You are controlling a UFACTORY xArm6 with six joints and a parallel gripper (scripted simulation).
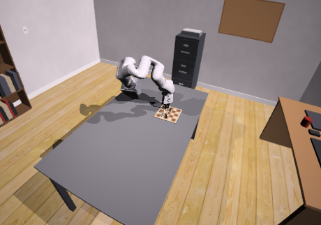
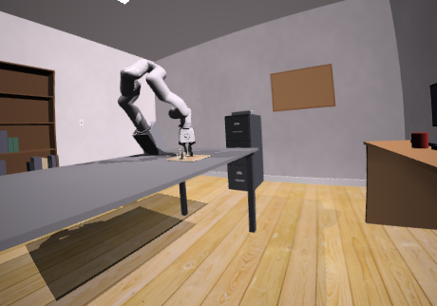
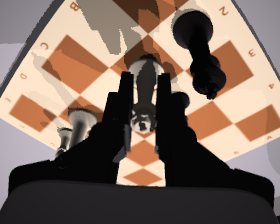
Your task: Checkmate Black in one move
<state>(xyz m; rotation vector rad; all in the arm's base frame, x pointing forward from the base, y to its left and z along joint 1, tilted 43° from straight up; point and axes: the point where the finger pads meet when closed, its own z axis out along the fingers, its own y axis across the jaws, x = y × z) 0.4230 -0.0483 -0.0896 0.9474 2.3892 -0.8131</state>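
Right now my hand is 40 mm to the right of the tall black piece and 10 mm above it. Also, from my hand: chessboard (40 mm ahead, 40 mm to the right, 50 mm below); black pawn (40 mm ahead, 30 mm below).
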